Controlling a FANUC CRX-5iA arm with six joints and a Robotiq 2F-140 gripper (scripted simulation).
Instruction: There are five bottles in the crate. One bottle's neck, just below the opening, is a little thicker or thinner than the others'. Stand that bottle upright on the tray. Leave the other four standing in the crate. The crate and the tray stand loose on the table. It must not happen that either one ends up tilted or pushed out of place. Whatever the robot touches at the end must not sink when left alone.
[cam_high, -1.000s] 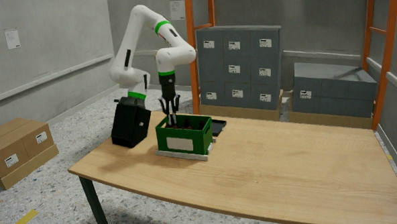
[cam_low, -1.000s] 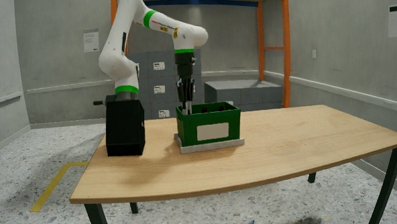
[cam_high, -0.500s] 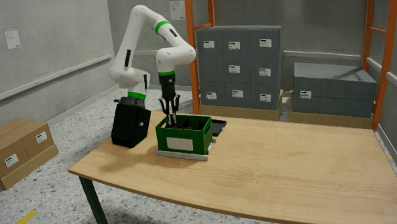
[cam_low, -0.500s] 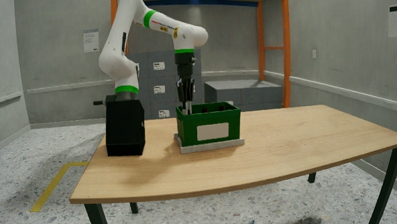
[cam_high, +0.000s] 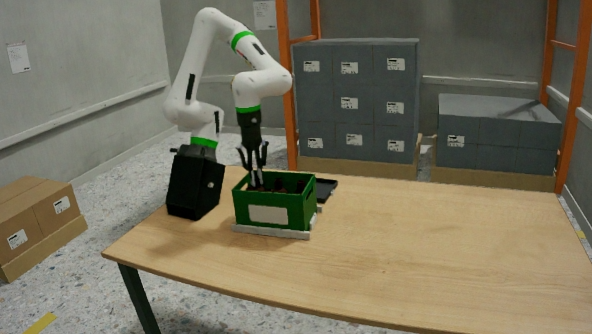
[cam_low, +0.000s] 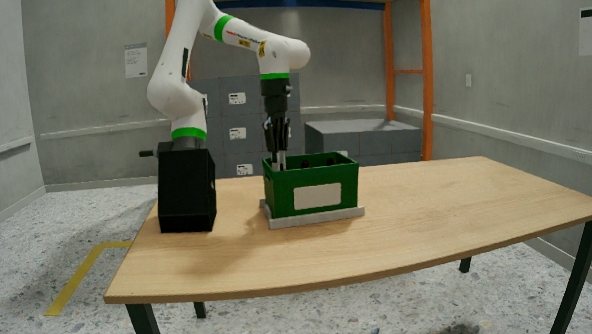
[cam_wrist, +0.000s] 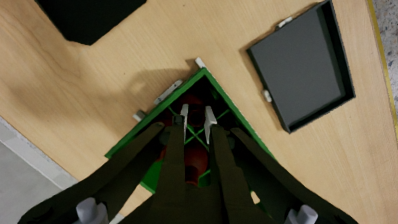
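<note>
Right now the brown bottle is 90 mm below my hand. The rest, counted from my hand: green crate (100 mm ahead, 90 mm below, 20 mm to the right); then dark tray (260 mm to the left, 160 mm below, 80 mm ahead).
</note>
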